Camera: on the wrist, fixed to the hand. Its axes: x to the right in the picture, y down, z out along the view.
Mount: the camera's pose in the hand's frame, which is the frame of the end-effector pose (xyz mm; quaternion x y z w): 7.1 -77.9 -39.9 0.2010 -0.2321 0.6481 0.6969
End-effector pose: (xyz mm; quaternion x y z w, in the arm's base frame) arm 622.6 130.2 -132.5 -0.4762 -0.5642 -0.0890 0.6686
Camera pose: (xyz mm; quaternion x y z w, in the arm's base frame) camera 600.7 62.4 -81.2 -0.5838 -0.2576 0.5952 0.4884
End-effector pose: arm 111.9 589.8 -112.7 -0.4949 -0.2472 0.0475 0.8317
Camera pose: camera 123.5 520.8 -59.6 -0.3269 -0.0350 0.7367 0.5909
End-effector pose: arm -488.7 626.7 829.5 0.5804 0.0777 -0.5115 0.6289
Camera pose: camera -522.8 670.4 761.4 0.4625 -0.5708 -0.0992 0.6711
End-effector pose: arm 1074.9 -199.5 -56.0 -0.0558 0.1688 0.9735 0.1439
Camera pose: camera 1093.8 -141.2 -118.8 -0.3254 -0.3161 -0.7507 0.4802
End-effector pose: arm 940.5 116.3 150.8 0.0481 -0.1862 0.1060 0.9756
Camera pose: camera 978.5 47.2 112.3 0.1335 -0.3661 0.7324 0.5583
